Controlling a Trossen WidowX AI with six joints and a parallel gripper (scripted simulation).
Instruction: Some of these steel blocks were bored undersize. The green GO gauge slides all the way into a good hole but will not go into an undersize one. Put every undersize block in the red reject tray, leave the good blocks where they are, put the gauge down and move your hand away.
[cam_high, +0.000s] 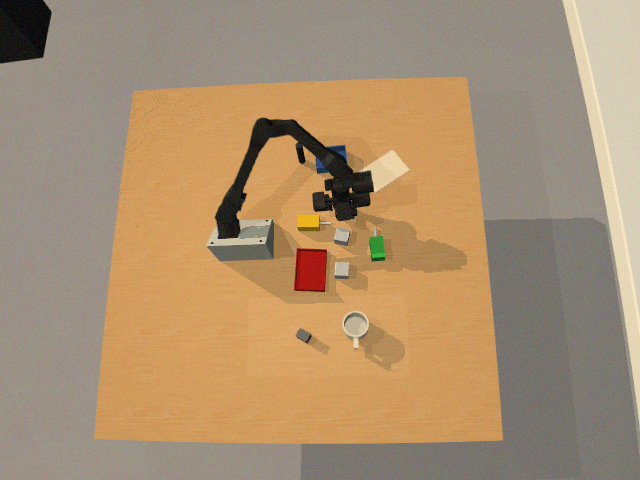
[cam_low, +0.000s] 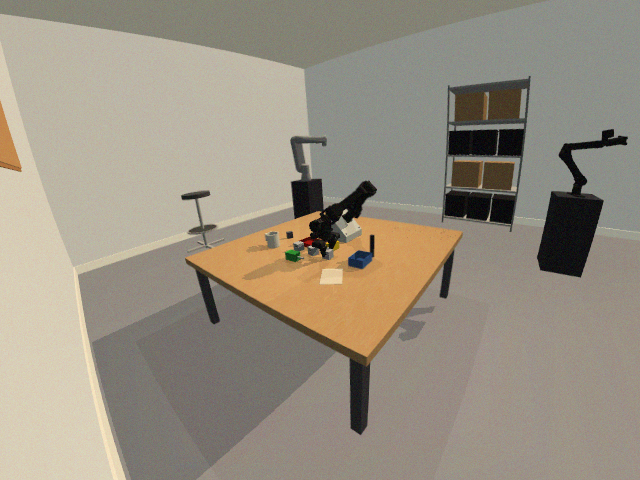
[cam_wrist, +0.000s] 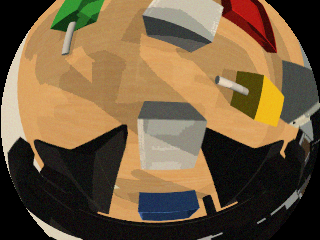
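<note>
Right now the red reject tray is 21 cm to the right of my gripper tip, 12 cm behind it and 1 cm below it. From my gripper tip the other things lie so: yellow gauge 9 cm behind, 5 cm to the right; green GO gauge 12 cm to the right, 11 cm ahead; blue bin 19 cm to the left, 3 cm behind, 1 cm below.
</note>
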